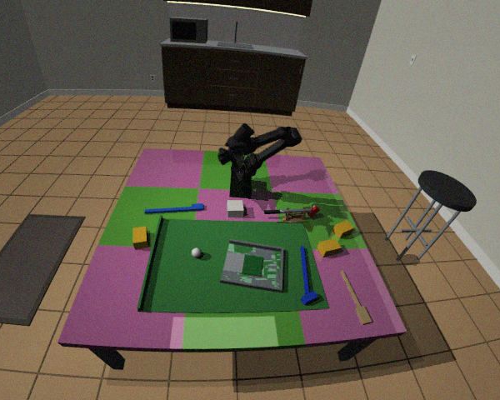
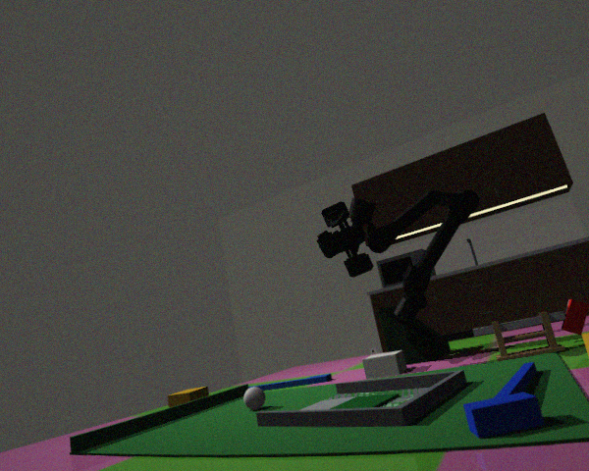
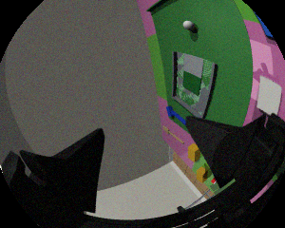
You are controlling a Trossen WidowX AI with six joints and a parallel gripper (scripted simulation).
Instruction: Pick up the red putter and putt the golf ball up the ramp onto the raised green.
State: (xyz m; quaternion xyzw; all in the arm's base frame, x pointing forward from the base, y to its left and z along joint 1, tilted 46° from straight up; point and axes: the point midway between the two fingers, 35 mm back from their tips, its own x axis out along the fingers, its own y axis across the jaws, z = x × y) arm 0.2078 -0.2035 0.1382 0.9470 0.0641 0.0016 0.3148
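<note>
Now: the red putter 300 mm to the left of my gripper tip, 260 mm below it and 40 mm behind it. Also, from my gripper tip: grey frame 310 mm below, 240 mm ahead, 70 mm to the left; then white golf ball 290 mm below, 190 mm to the right, 160 mm ahead; then green mat 310 mm below, 200 mm ahead, 30 mm to the right.
</note>
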